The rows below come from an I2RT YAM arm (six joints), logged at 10 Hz.
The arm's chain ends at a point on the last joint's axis. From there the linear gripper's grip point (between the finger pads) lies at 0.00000 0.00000 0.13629 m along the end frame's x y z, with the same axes.
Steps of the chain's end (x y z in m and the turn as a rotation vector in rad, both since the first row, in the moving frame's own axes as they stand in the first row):
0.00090 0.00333 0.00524 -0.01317 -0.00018 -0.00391
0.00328 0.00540 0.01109 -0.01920 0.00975 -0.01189
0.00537 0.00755 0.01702 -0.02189 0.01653 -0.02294
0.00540 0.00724 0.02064 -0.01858 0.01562 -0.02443
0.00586 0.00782 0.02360 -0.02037 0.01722 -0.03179
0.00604 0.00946 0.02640 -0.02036 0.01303 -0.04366
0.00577 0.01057 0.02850 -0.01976 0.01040 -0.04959
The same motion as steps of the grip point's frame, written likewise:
0.00088 0.00512 0.00523 -0.01317 -0.00018 -0.00391
0.00462 0.00801 0.01106 -0.01920 0.00975 -0.01189
0.00766 0.01051 0.01697 -0.02189 0.01653 -0.02294
0.00756 0.00975 0.02060 -0.01858 0.01562 -0.02443
0.00825 0.01056 0.02355 -0.02037 0.01722 -0.03179
0.00788 0.01219 0.02636 -0.02036 0.01303 -0.04366
0.00725 0.01323 0.02847 -0.01976 0.01040 -0.04959

